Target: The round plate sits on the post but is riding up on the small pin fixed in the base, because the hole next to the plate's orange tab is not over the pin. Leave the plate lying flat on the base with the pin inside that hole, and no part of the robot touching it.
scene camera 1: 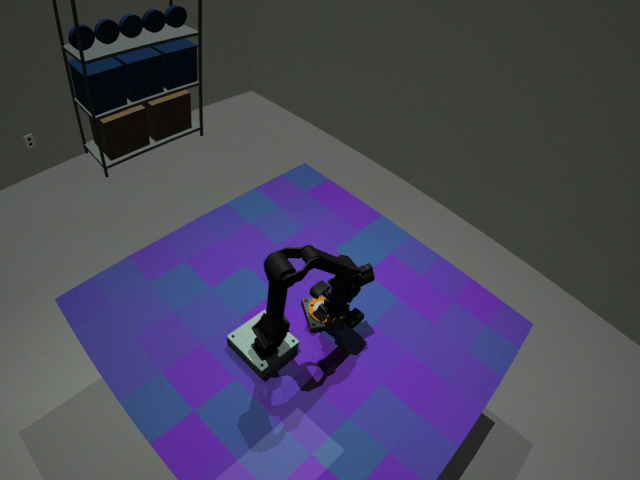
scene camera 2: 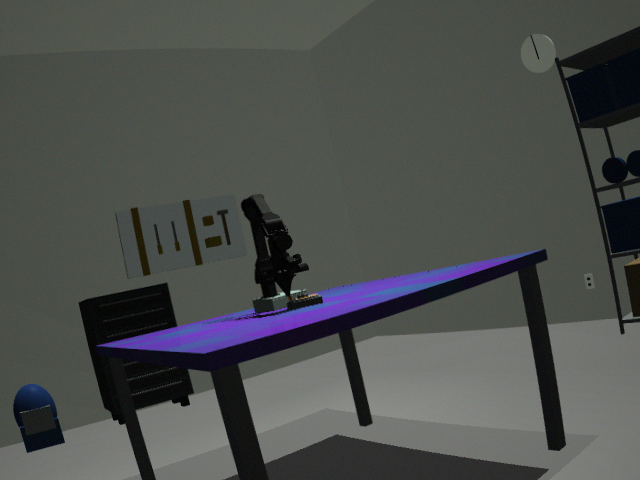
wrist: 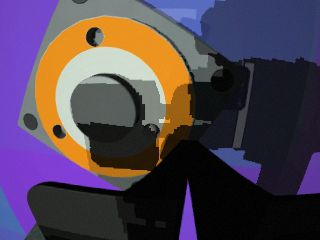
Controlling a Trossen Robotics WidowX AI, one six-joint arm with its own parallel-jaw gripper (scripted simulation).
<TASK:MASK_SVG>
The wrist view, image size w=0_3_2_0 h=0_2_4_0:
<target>my gripper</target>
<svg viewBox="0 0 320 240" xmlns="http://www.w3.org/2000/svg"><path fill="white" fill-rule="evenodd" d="M27 192L29 208L31 208L45 240L179 240L187 180L189 193L191 193L197 240L320 240L320 193L288 196L271 195L265 189L260 188L259 185L252 183L251 180L245 179L241 173L237 173L231 165L225 164L223 160L220 160L219 156L215 155L212 151L208 151L197 140L181 140L157 167L147 173L143 179L137 181L137 184L129 187L127 191L113 191L113 189L91 188L84 187L84 185L63 184L60 181L49 181L49 183L48 181L43 181L43 183L36 184L35 187L32 187Z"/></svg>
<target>round plate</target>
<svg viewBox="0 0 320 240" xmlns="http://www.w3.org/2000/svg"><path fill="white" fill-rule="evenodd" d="M80 20L79 23L61 31L48 45L40 61L35 96L41 123L56 147L80 167L115 177L133 177L151 172L181 140L188 140L195 121L196 95L187 64L171 41L159 32L153 31L149 25L141 24L129 17L111 15ZM144 125L156 124L160 132L149 136L145 133ZM96 73L120 76L132 85L139 96L140 119L132 131L116 143L97 143L88 139L72 120L72 92L75 91L77 84ZM96 28L100 28L104 35L103 44L99 47L93 45L91 33Z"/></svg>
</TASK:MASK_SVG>
